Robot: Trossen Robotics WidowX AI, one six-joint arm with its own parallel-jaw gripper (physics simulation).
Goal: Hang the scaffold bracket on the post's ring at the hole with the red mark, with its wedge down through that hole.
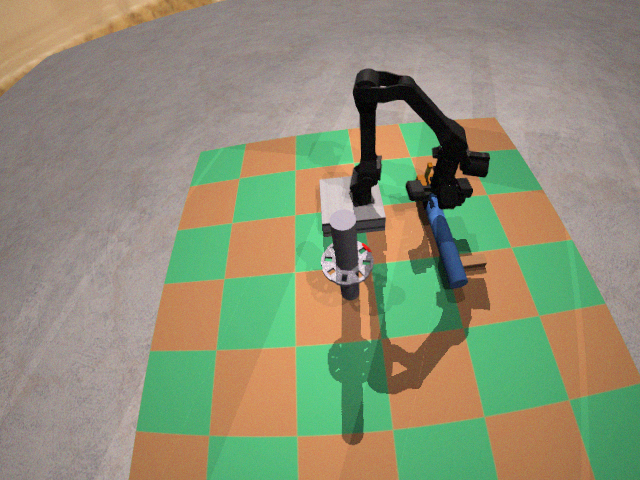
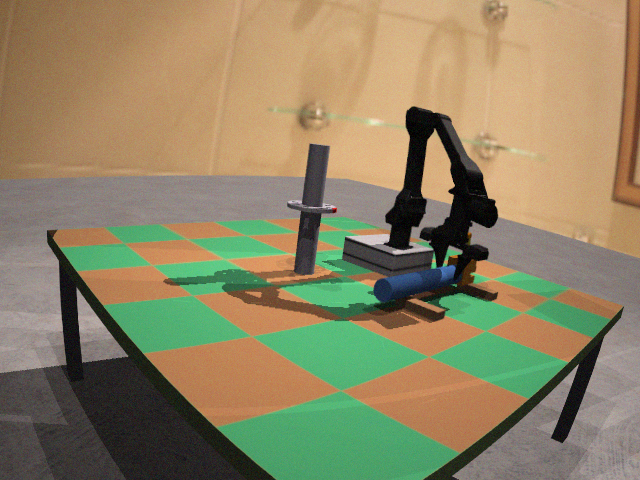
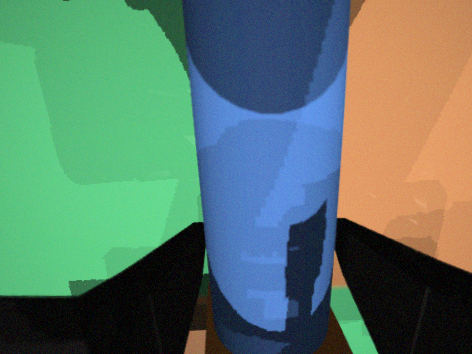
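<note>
The scaffold bracket [image 1: 446, 243] [image 2: 413, 283] [image 3: 270, 175] is a blue tube with an orange head and wedge [image 1: 429, 172] [image 2: 468, 271] at its far end. It lies level, low over two brown wooden rests. My gripper [image 1: 433, 199] [image 2: 458, 263] [image 3: 268, 230] is shut on the tube close to the orange head, one black finger on each side. The grey post [image 1: 344, 243] [image 2: 313, 200] stands upright to the left. Its ring [image 1: 330, 267] [image 2: 296, 206] sits partway up it and has several holes. The red mark [image 1: 366, 247] [image 2: 335, 210] is on the ring's side towards the arm.
The arm's grey base block [image 1: 339, 200] [image 2: 385, 254] stands between the post and the bracket. The wooden rests [image 1: 475, 263] [image 2: 428, 309] lie crosswise under the tube. The green and orange checkered table ends in a dark front edge [image 2: 175, 405].
</note>
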